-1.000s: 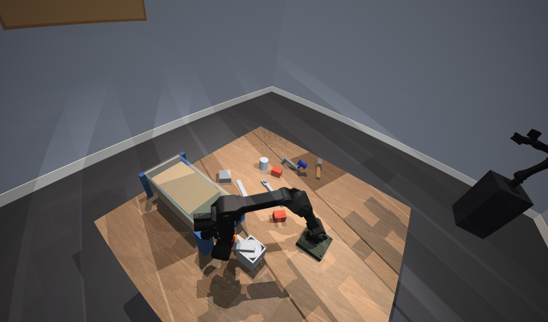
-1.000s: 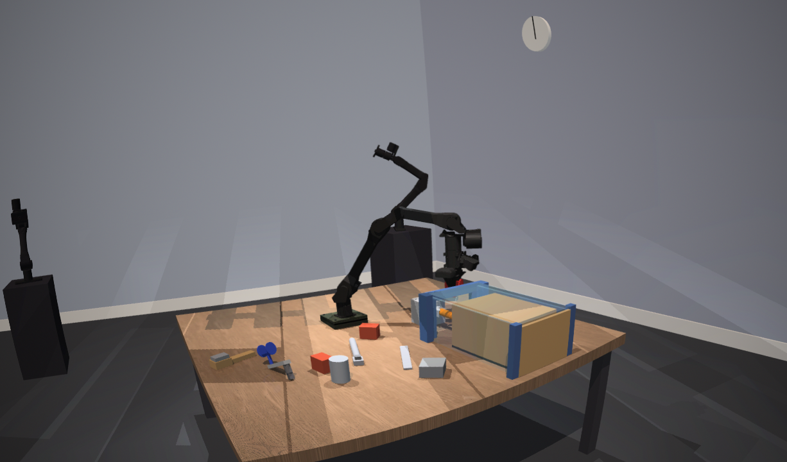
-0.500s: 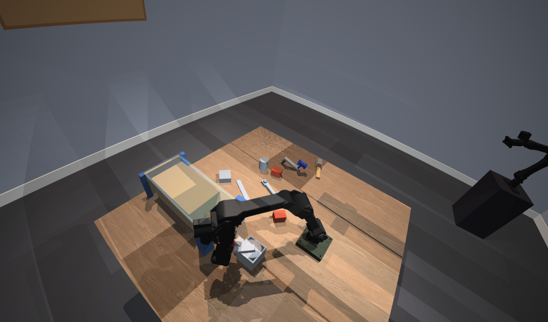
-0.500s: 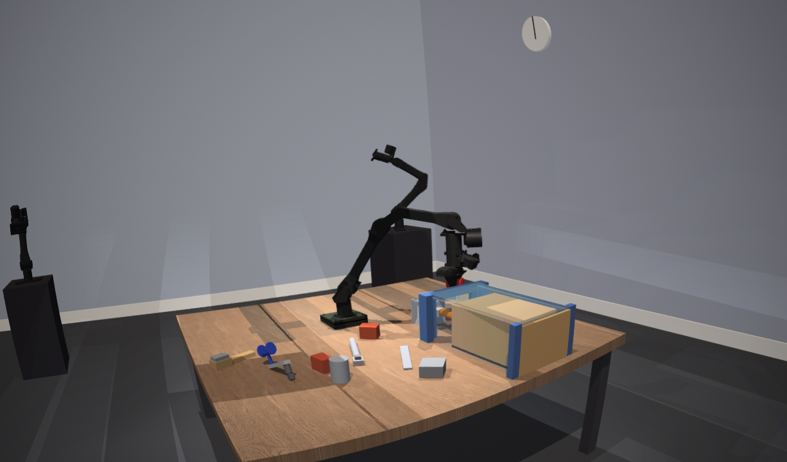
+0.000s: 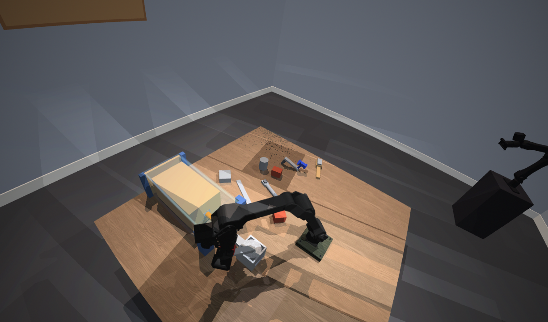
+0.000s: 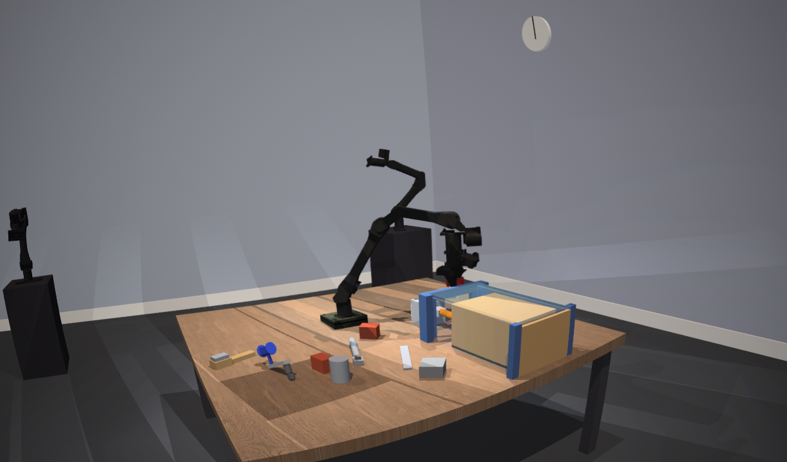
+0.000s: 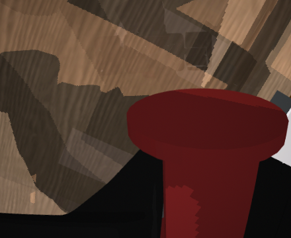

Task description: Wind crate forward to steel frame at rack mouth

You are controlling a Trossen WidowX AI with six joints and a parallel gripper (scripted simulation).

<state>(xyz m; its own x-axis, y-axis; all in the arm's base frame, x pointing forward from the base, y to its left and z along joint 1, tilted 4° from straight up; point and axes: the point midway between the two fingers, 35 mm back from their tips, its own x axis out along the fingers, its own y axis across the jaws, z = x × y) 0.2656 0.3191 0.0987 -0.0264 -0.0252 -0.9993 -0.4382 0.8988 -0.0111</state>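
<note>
Now: gripper tip 30 mm to the left of the winch handle, 20 mm past it and 10 mm above it. From my gripper tip the other things lie so: red knob (20 mm above); then grey winch (90 mm to the right, 90 mm below, 80 mm behind); then blue frame (100 mm ahead, 90 mm to the right, 10 mm below).
</note>
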